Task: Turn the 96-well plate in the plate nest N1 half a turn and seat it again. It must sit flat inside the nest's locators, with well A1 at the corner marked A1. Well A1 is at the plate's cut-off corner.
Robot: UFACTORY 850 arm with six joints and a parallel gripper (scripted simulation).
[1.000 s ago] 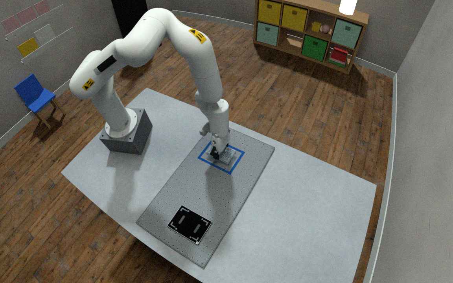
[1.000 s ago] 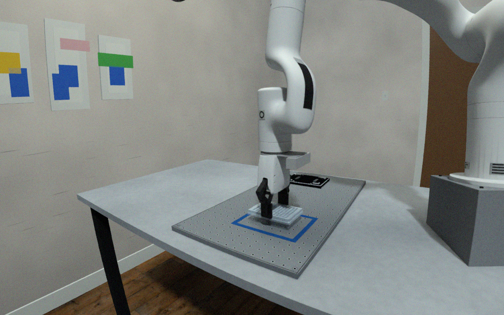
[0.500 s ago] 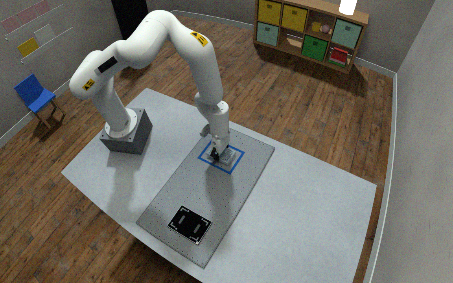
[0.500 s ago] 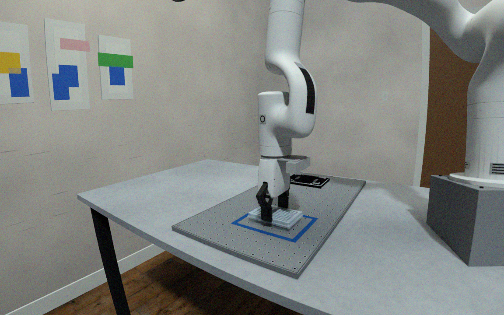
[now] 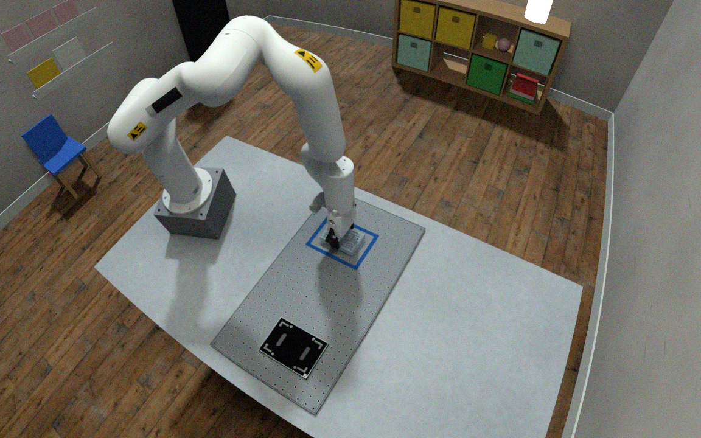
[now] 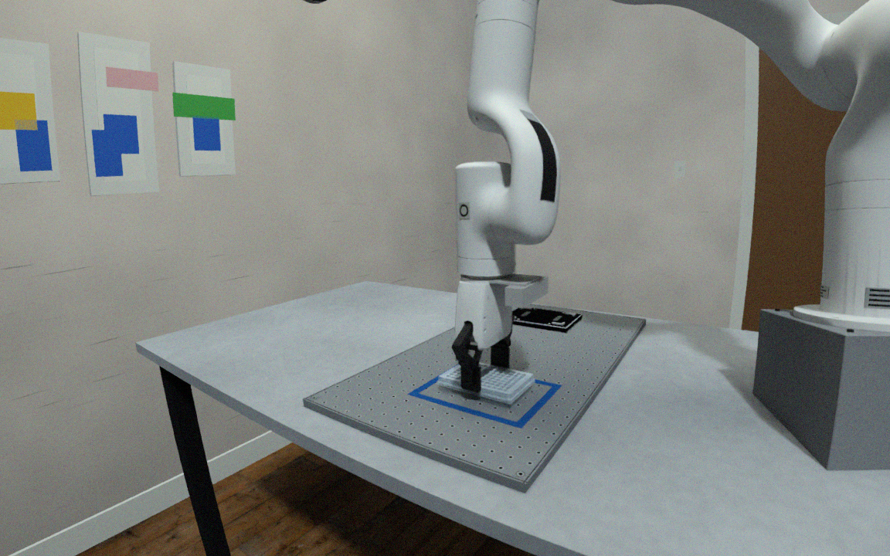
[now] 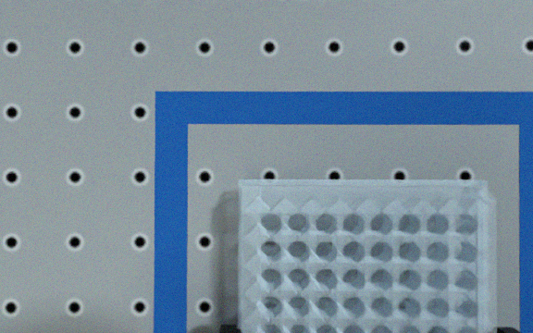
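Right now my hand is 1 cm above the 96-well plate. Round my hand: black plate nest N1: 2 cm ahead, 39 cm to the right, 2 cm below.
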